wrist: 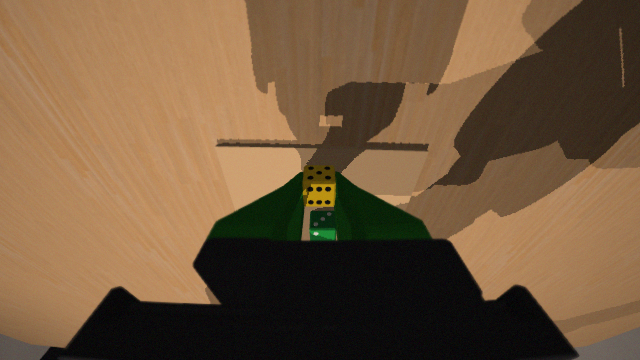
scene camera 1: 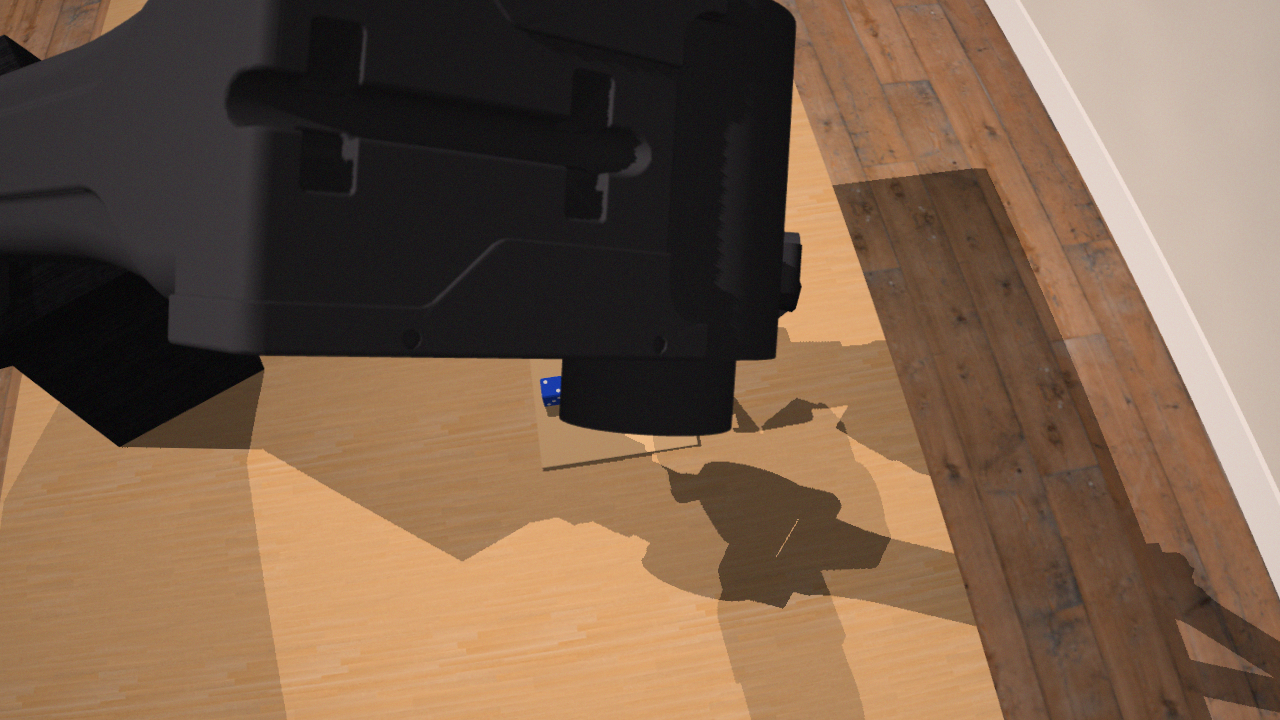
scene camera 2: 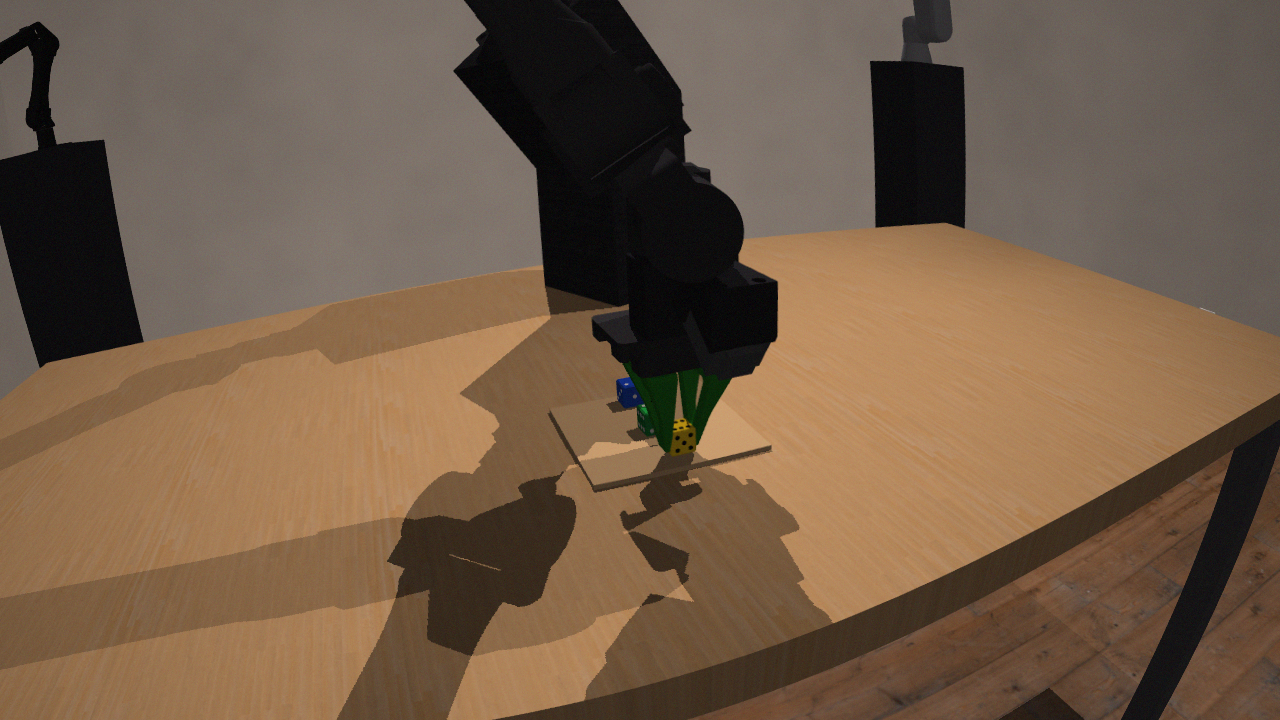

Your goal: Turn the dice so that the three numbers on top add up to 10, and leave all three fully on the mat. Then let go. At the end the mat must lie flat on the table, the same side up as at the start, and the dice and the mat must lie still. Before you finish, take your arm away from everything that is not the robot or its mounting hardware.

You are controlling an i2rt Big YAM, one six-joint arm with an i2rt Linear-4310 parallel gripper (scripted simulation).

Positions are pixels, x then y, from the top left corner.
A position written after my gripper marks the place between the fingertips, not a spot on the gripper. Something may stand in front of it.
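Labels:
My gripper is there in the wrist view [319,179], and the wrist view also shows a yellow die and a tan mat. The tan mat shows in scene camera 1 [561,444] too. My gripper shows again in scene camera 2 [678,445], and scene camera 2 shows the yellow die and the tan mat as well. On the yellow die, [scene camera 2: 684,434] and [wrist: 318,179] are the same spot. On the tan mat, [wrist: 251,171] and [scene camera 2: 737,440] are the same spot.

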